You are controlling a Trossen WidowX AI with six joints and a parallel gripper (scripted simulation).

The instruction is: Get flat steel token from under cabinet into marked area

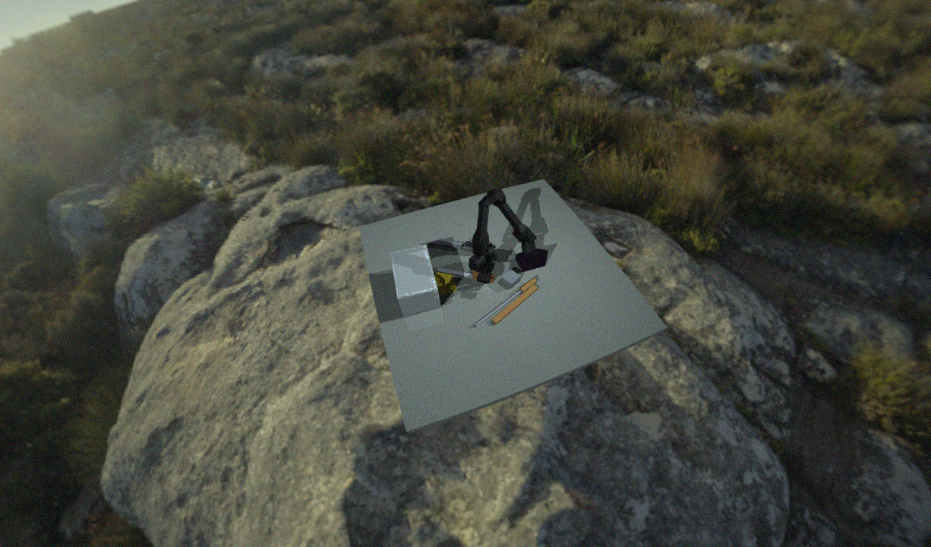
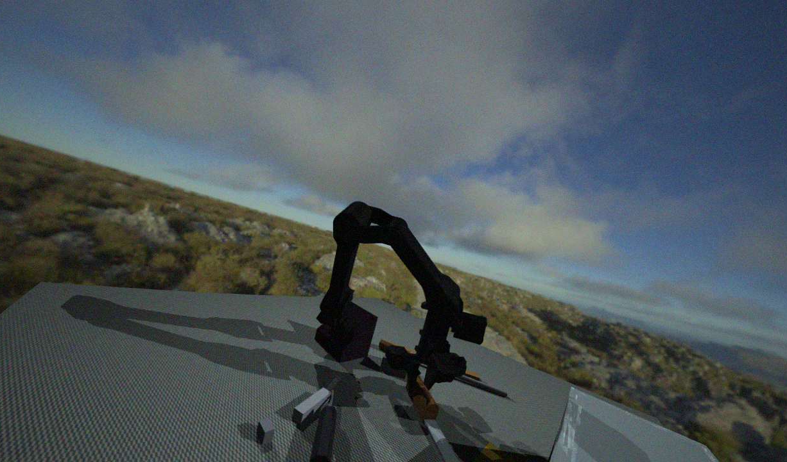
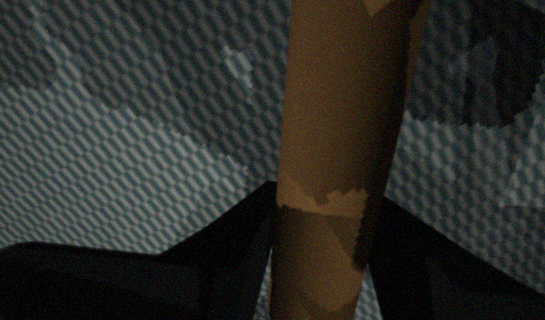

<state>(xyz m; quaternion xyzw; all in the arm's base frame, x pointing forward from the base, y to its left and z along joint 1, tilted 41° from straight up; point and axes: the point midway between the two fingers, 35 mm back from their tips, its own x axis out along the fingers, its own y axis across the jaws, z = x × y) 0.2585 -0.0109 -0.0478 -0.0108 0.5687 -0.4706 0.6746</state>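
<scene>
Now: gripper tip 22 cm to the left of the grey bar and 10 cm past it. Also, from my gripper tip: grey block 11 cm behind, 6 cm to the left, 1 cm above; then small grey cube 31 cm to the right, 9 cm behind; then wooden stick 20 cm to the left, 6 cm behind.
</scene>
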